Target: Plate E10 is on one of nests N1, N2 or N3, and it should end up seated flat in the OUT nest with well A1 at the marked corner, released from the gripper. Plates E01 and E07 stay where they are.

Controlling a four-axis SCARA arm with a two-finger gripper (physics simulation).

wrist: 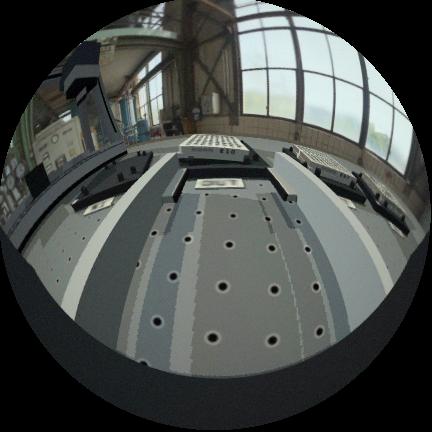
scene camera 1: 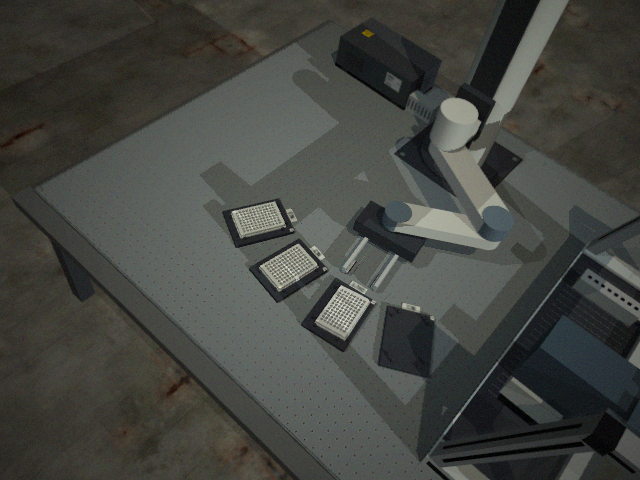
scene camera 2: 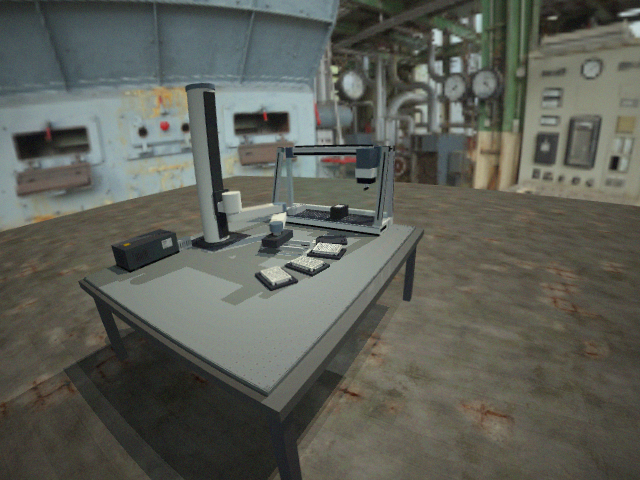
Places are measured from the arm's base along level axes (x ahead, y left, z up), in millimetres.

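Where they show: gripper, fingertip midpoint: [wrist: 226, 159] [scene camera 1: 359, 278] [scene camera 2: 306, 246]; arm's base at its link origin: [scene camera 2: 217, 241].
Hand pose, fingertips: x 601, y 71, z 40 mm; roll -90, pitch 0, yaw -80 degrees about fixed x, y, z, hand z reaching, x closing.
Things, the pixels of their top centre, and the offset from my fingertips. "*": a spot on its surface instead.
- Plate E10 at its top centre: [wrist: 213, 136] [scene camera 1: 343, 309] [scene camera 2: 327, 246] 101 mm ahead, 31 mm left, 8 mm up
- black OUT nest at its top centre: [wrist: 218, 143] [scene camera 1: 340, 310] [scene camera 2: 327, 249] 102 mm ahead, 24 mm left, 5 mm down
- Plate E07 at its top centre: [wrist: 321, 156] [scene camera 1: 289, 265] [scene camera 2: 307, 261] 99 mm ahead, 152 mm right, 1 mm down
- third plate at its top centre: [wrist: 383, 188] [scene camera 1: 258, 217] [scene camera 2: 275, 273] 48 mm ahead, 314 mm right, 1 mm down
- OUT label at a spot on its surface: [wrist: 220, 183] * 4 mm ahead, 6 mm left, 25 mm down
- dark box at a spot on its surface: [scene camera 1: 382, 62] * 640 mm back, 444 mm right, 87 mm up
Plate E10 [scene camera 1: 343, 312] [scene camera 2: 327, 249] [wrist: 215, 145], white with many wells, lies on the black OUT nest [scene camera 1: 326, 299] [wrist: 225, 172]. In the wrist view it looks slightly tilted; I cannot tell whether it is seated flat, nor where well A1 is. My gripper [scene camera 1: 360, 277] [wrist: 226, 159] is shut with nothing held: its two parallel fingers keep a gap, low above the table on the arm side of the OUT nest, apart from the plate. Plate E07 [scene camera 1: 289, 266] [scene camera 2: 308, 264] [wrist: 322, 164] is on the neighbouring nest. The third plate [scene camera 1: 258, 219] [scene camera 2: 275, 276] is beyond it, its label unreadable.
A nest without a plate [scene camera 1: 408, 341] [wrist: 117, 175] lies beside the OUT nest, towards the framed deck machine [scene camera 2: 383, 191]. The OUT label [wrist: 220, 183] lies before its nest. A dark box [scene camera 1: 382, 62] [scene camera 2: 144, 249] stands near the arm's column [scene camera 2: 199, 165].
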